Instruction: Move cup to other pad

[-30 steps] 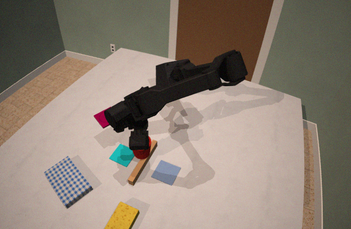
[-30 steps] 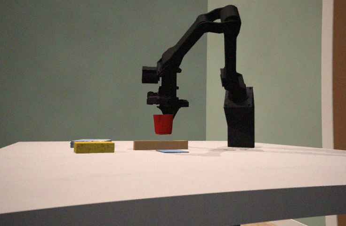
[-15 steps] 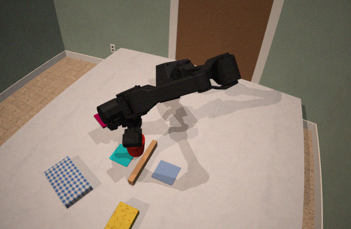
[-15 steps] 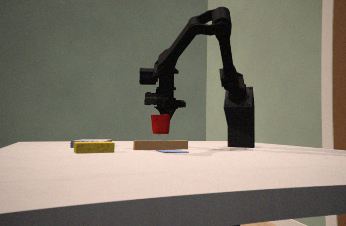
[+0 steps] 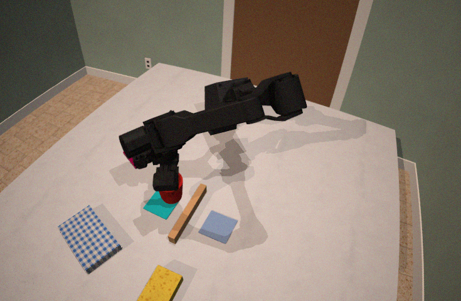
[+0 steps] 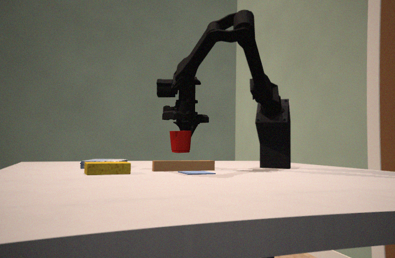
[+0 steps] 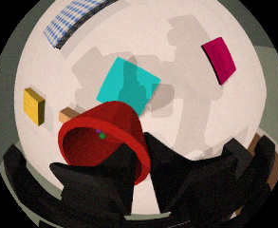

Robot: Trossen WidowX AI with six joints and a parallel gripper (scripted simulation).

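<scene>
The red cup is 5 cm below my hand, 2 cm to the left of it and 2 cm ahead of it. Also, from my hand: wooden bar: 12 cm below, 7 cm to the left, 1 cm ahead.
</scene>
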